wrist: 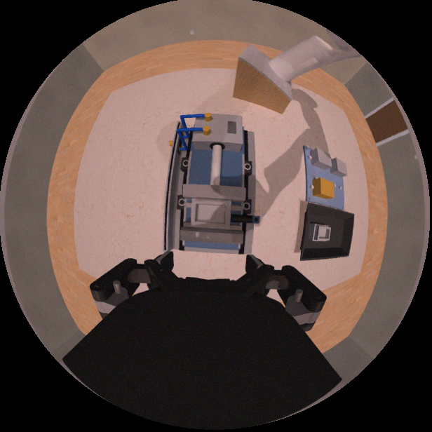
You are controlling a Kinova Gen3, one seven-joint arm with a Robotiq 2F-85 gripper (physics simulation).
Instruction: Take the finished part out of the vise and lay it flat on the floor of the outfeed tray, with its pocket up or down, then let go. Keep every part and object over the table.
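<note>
The finished part (211,212), a grey block with a square pocket facing up, sits between the two grey jaws of the vise (200,167) near the middle of the wrist view. A short black handle sticks out to the right beside it. My gripper (209,261) is open and empty, its fingertips below the vise in the view, apart from the part. The outfeed tray (341,235) is dark, with raised walls, at the right. Another grey part (321,233) with a square pocket lies inside it, pocket facing up.
A blue plate (312,172) with two grey blocks and an orange block (323,188) adjoins the tray's upper side. Blue nozzles (195,116) with orange tips rise at the vise's upper left. A large wood-faced block (260,85) on a pale arm stands at the top right.
</note>
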